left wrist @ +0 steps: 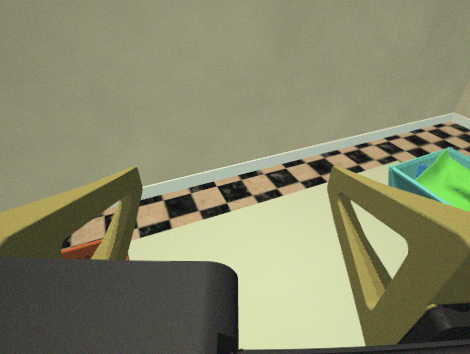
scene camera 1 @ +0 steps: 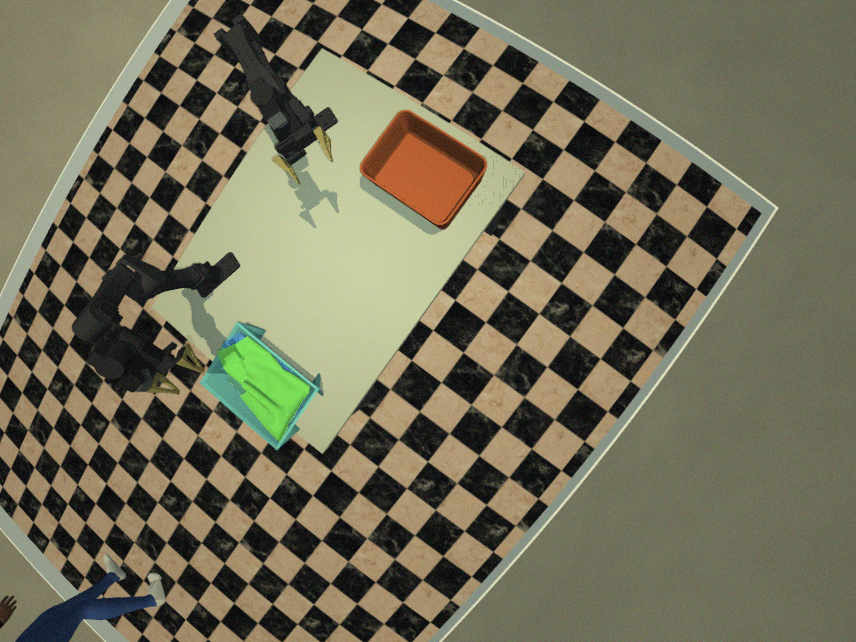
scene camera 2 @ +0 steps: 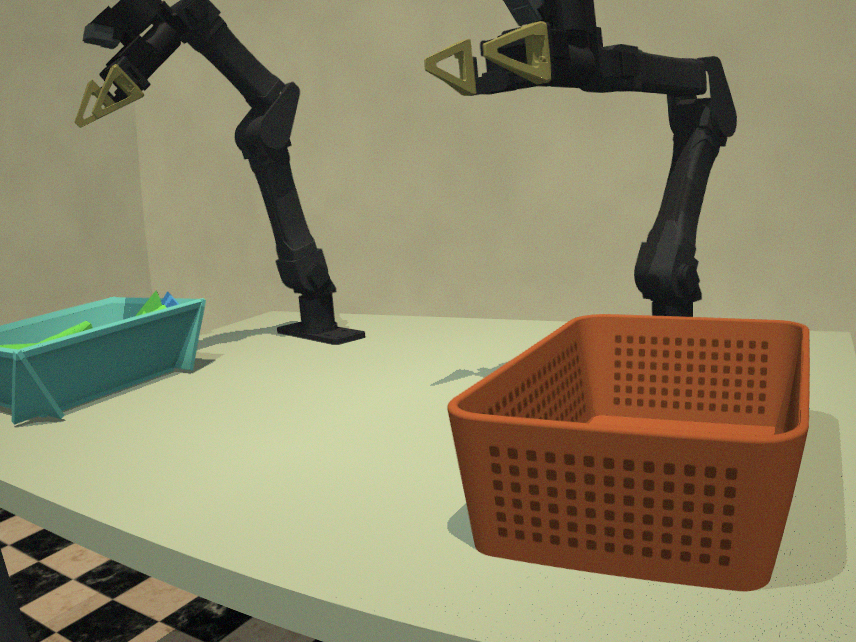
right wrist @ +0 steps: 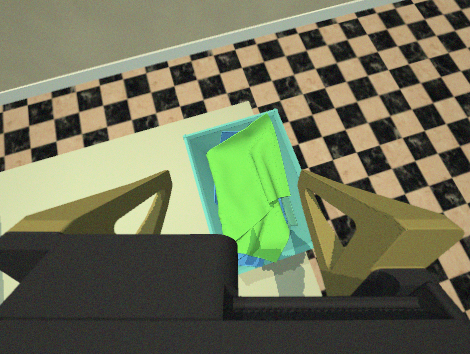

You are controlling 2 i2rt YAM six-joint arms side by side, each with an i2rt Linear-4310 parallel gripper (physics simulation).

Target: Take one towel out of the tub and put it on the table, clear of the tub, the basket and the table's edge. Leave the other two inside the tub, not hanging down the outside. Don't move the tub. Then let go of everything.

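Observation:
The teal tub (scene camera 1: 219,390) (scene camera 2: 103,373) (left wrist: 395,181) (right wrist: 200,165) stands near the table's lower corner in scene camera 1. A rumpled green towel (scene camera 1: 280,381) (scene camera 2: 72,331) (left wrist: 450,182) (right wrist: 245,185) lies on top inside it. Parts of blue cloth (scene camera 1: 235,340) (scene camera 2: 168,299) (left wrist: 421,171) (right wrist: 250,260) show under the green; I cannot tell a third towel apart. My right gripper (scene camera 1: 190,382) (scene camera 2: 86,118) (right wrist: 234,177) is open and empty, high up beside the tub. My left gripper (scene camera 1: 315,171) (scene camera 2: 456,56) (left wrist: 234,177) is open and empty, high over the table, far from the tub.
The orange basket (scene camera 1: 442,141) (scene camera 2: 594,442) (left wrist: 82,251) stands empty near the right corner of the pale table (scene camera 1: 345,276) (scene camera 2: 311,449) (left wrist: 280,240) (right wrist: 125,165) in scene camera 1. The tub is close to the table's lower-left edge there. A person's legs (scene camera 1: 82,608) show at the bottom left.

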